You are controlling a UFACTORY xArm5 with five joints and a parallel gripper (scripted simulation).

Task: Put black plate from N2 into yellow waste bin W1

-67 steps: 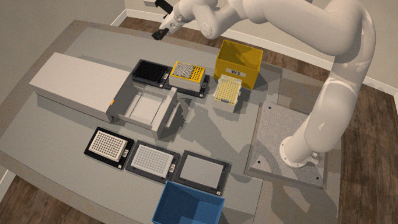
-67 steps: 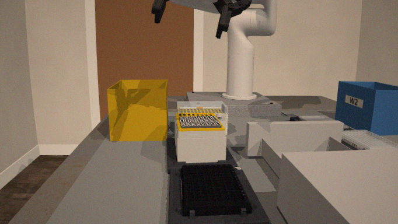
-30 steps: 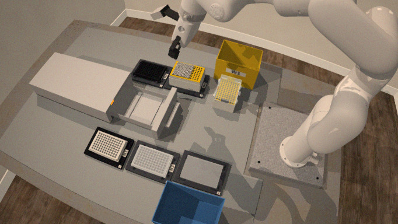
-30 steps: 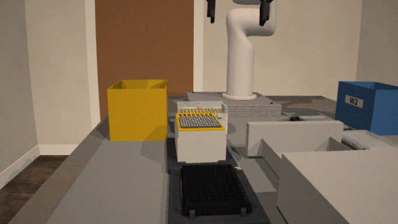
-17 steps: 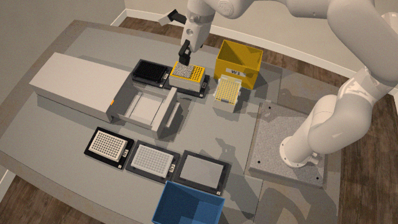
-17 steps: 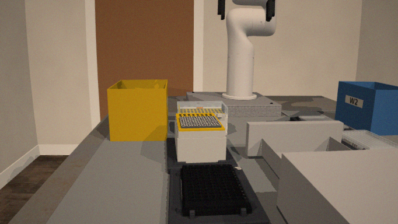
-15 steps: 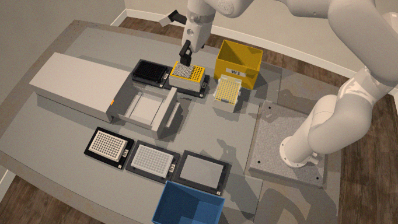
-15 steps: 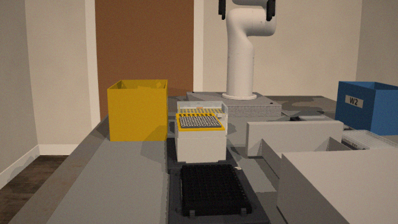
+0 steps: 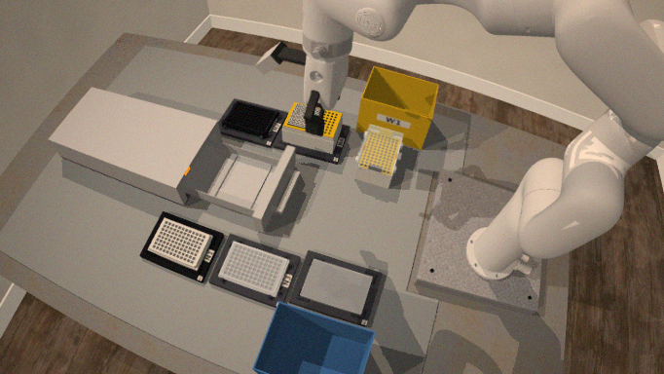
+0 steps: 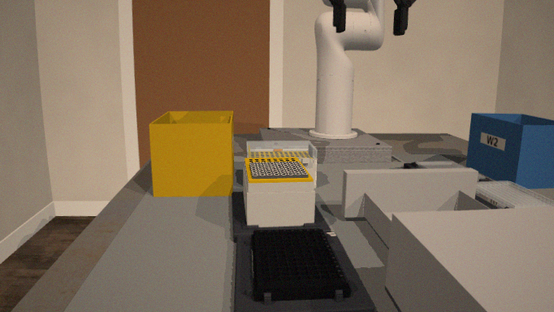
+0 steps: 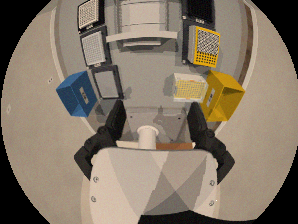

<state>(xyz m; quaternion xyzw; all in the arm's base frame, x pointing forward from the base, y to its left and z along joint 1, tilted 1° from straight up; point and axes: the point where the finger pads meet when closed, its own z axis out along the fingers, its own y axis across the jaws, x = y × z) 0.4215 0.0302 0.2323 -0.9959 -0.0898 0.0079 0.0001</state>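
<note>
Right now the black plate is 26 cm ahead of my hand, 25 cm below it and 10 cm to the right of it. From my hand the other things lie so: yellow-topped tip box (22 cm below, 14 cm to the right, 9 cm ahead); clear plate (25 cm below, 24 cm to the left, 2 cm ahead); drawer (25 cm below, 20 cm ahead, 8 cm to the left).
</note>
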